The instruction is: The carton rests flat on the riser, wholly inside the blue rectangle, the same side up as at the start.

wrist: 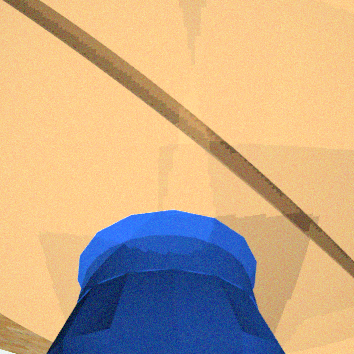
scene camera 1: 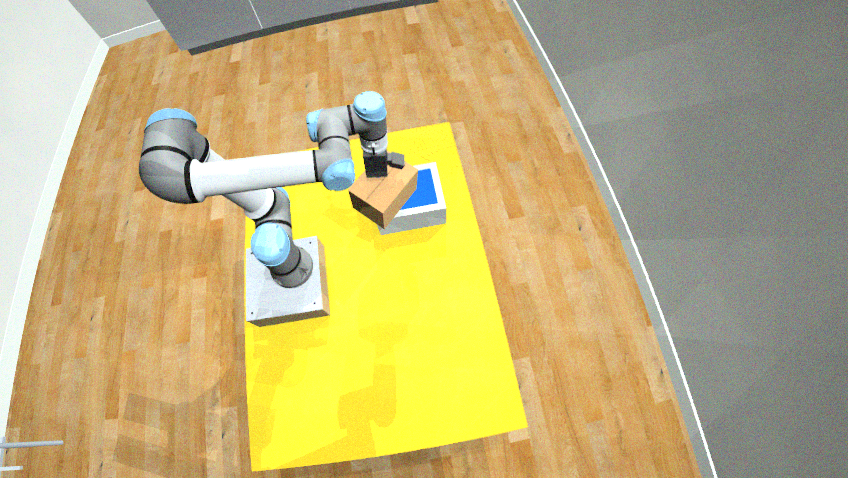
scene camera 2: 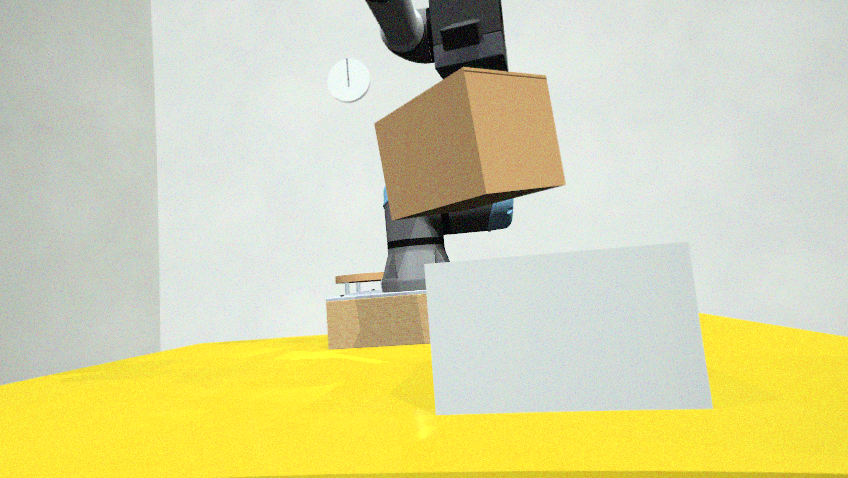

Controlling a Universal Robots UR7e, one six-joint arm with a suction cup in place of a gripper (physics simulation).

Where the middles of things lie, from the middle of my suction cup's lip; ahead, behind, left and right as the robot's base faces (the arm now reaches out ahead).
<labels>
I see the brown carton (scene camera 2: 480, 136) 20 mm to the right of my suction cup and 80 mm below it. Round my suction cup: riser (scene camera 2: 617, 329) (80 mm ahead, 50 mm to the left, 280 mm below).
</labels>
